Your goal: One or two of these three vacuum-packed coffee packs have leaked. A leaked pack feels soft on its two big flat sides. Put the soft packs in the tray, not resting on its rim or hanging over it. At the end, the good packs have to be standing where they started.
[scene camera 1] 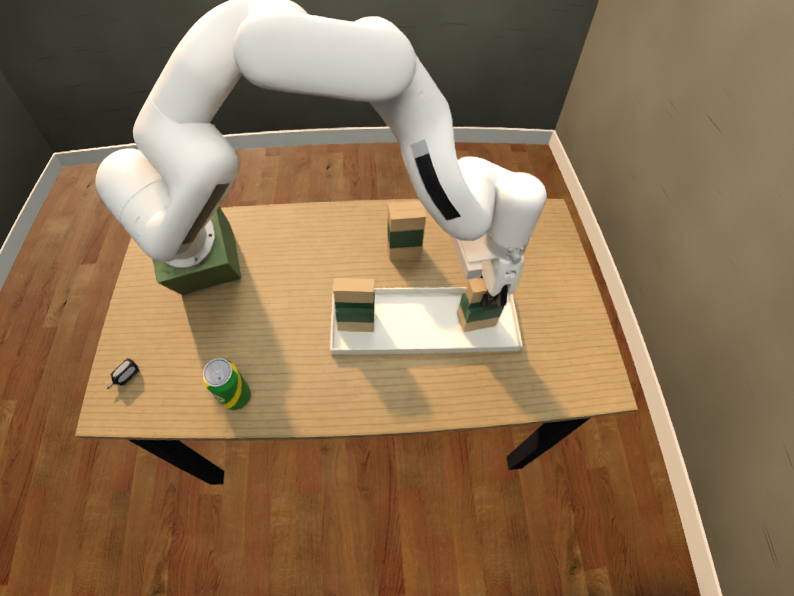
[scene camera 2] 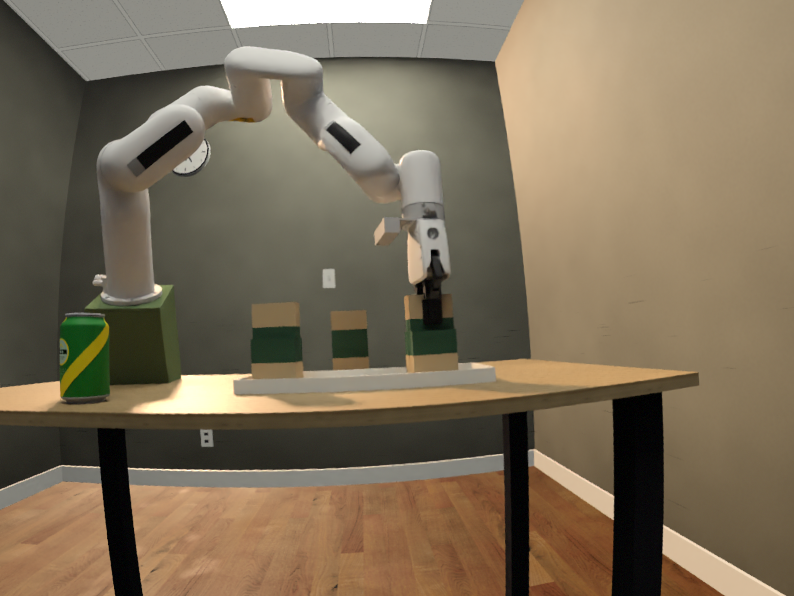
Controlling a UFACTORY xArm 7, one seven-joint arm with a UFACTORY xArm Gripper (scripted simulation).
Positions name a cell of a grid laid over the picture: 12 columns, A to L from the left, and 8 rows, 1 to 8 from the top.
Labels:
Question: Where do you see a white tray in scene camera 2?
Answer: H6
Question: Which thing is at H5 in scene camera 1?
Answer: The gripper.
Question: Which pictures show the gripper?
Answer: Scene camera 1 and scene camera 2: all of them.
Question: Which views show the white tray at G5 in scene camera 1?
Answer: Scene camera 1 and scene camera 2: all of them.

